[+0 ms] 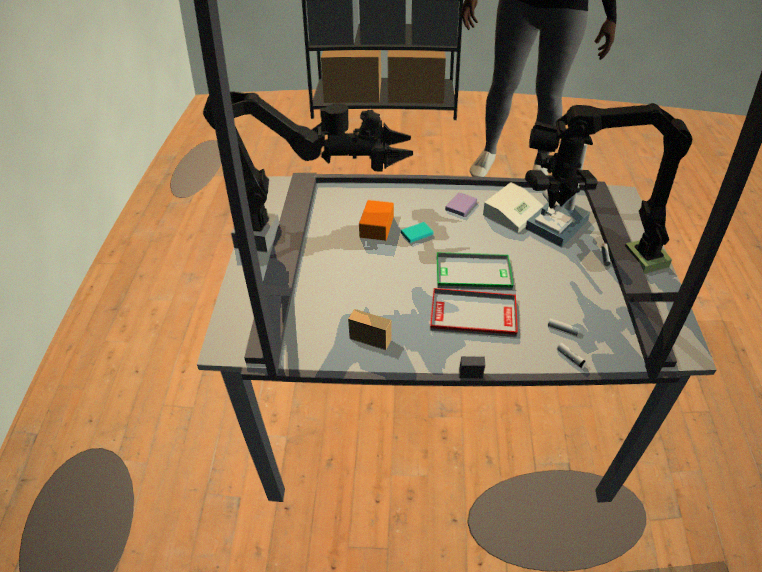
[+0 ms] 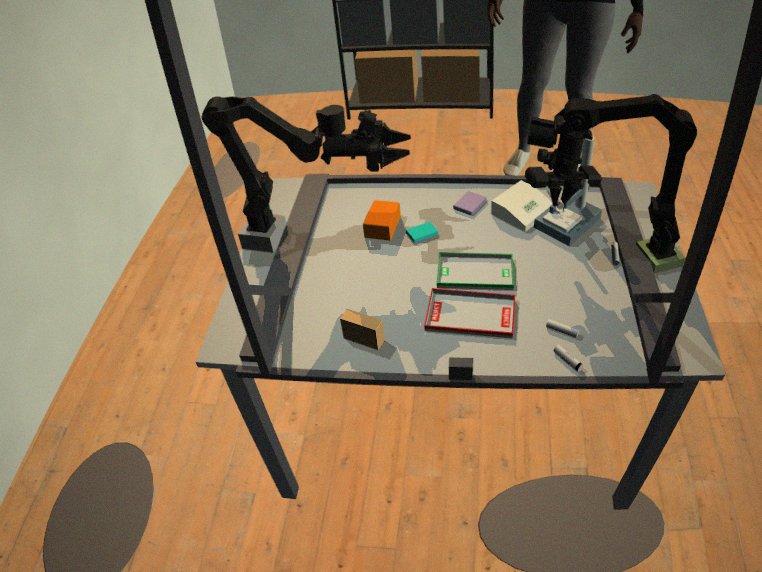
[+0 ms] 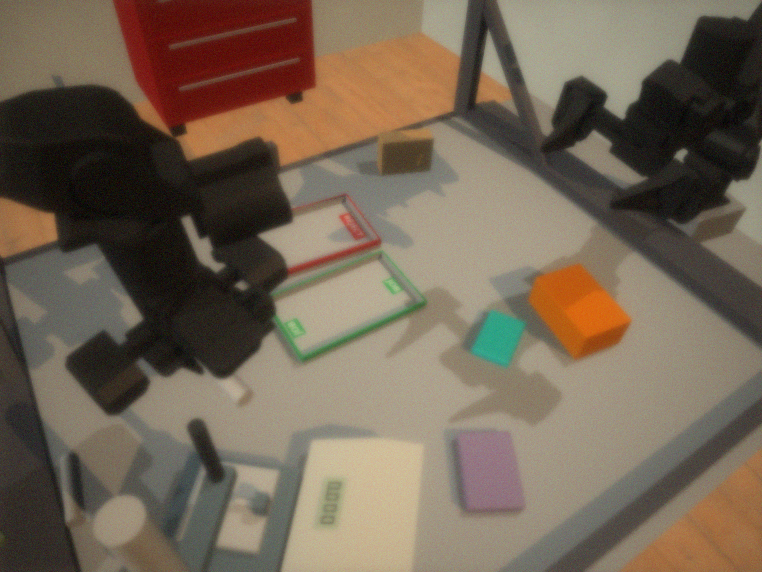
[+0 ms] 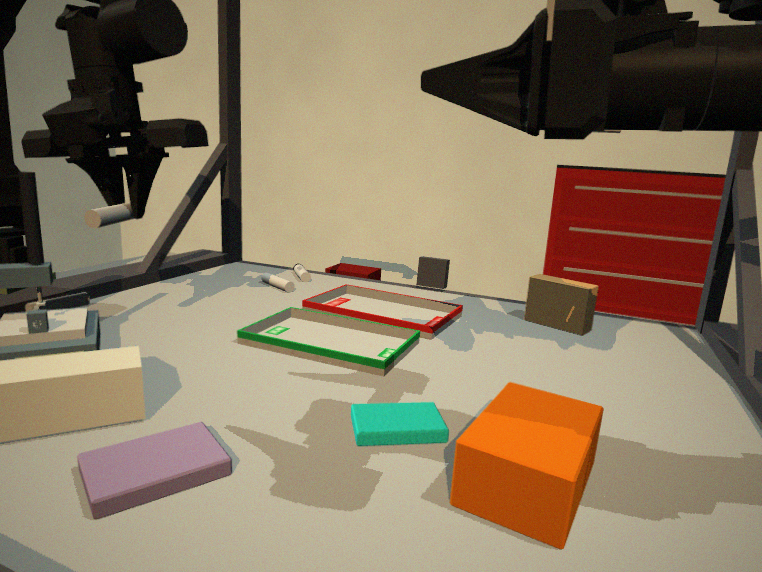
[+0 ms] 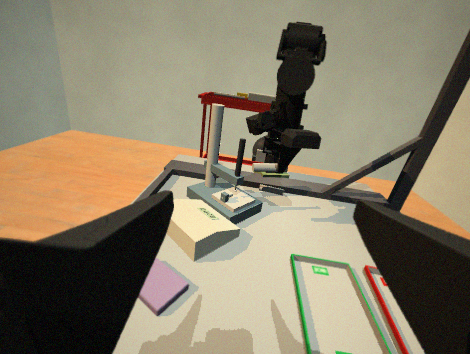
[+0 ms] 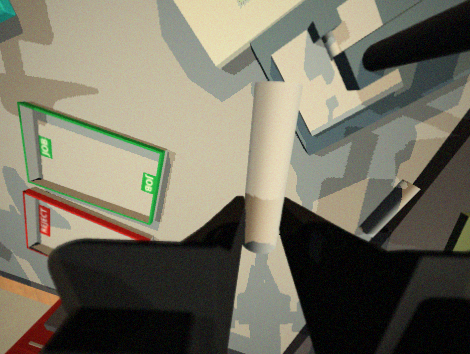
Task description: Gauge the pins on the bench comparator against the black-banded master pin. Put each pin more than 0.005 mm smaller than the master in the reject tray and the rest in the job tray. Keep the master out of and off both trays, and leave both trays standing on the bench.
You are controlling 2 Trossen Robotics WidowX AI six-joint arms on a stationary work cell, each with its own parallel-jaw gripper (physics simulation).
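Pixels of known places: left gripper, between the fingertips: (image 1: 412, 145) (image 2: 410, 144) (image 3: 575, 175) (image 4: 438, 85) (image 5: 264, 203); right gripper, between the fingertips: (image 1: 554, 207) (image 2: 557, 205) (image 4: 129, 219) (image 5: 278, 171) (image 6: 260, 204); left arm's base, origin of its link: (image 1: 254, 223) (image 2: 261, 224); right arm's base, origin of its link: (image 1: 649, 251) (image 2: 661, 249).
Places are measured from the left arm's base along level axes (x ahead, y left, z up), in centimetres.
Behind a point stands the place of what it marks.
Observation:
My right gripper (image 6: 260, 204) @[z 8.8, x 77.8, y 11.5 cm] (image 4: 130, 211) @[z 8.8, x 77.8, y 11.5 cm] is shut on a plain pale pin (image 6: 274, 145) @[z 10.4, x 76.5, y 14.9 cm] (image 4: 105, 215) @[z 9.8, x 75.0, y 15.8 cm] (image 5: 265, 167) @[z 9.9, x 75.8, y 14.3 cm], held in the air beside the comparator (image 6: 295, 131) (image 5: 245, 216) @[z -4.3, x 76.9, y 16.7 cm]. No black band shows on its visible part. My left gripper (image 1: 412, 144) @[z 21.7, x 40.4, y 11.7 cm] (image 2: 409, 144) @[z 21.7, x 40.4, y 11.7 cm] is open and empty, high at the left. Two pins (image 1: 563, 327) @[z -3.8, x 82.5, y -17.9 cm] (image 1: 569, 354) @[z -3.8, x 84.0, y -26.1 cm] lie at the front right; the nearer has a dark end. Another pin (image 1: 606, 253) @[z -3.5, x 94.9, y 11.7 cm] (image 6: 389, 210) @[z -3.6, x 94.5, y 12.4 cm] with a dark stretch lies by the right rail. The green job tray (image 1: 473, 253) @[z -3.8, x 58.6, y 3.5 cm] and red reject tray (image 1: 473, 332) @[z -4.8, x 61.5, y -22.6 cm] stand empty on the bench.
The cream display box (image 1: 504, 215) @[z -1.4, x 65.5, y 19.0 cm] adjoins the comparator. A purple block (image 1: 461, 203) @[z -3.9, x 52.9, y 25.4 cm], teal block (image 1: 417, 232) @[z -4.1, x 42.8, y 9.6 cm] and orange box (image 1: 376, 220) @[z -0.4, x 31.9, y 7.9 cm] stand at the back. A tan block (image 1: 369, 330) @[z -0.3, x 39.2, y -30.7 cm] and small dark block (image 1: 472, 366) @[z -0.2, x 62.4, y -36.3 cm] stand at the front. Frame posts rise at the front corners.

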